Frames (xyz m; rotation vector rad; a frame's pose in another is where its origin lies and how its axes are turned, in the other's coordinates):
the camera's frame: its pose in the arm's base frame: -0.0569 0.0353 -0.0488 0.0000 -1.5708 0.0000
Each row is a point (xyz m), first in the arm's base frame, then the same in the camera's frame.
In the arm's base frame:
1: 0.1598 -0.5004 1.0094
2: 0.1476 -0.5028 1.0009
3: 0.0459 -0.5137 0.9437
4: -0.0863 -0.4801 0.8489
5: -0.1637 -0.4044 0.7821
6: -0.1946 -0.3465 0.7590
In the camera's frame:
1: 1.0582 -0.5357 -0.2167
2: 1.0497 -0.5381 -0.2045
3: 0.9925 -0.5490 -0.1028
4: 0.8977 -0.5154 0.0294
5: 0.8309 -0.4397 0.1068
6: 0.8078 -0.3818 0.1377

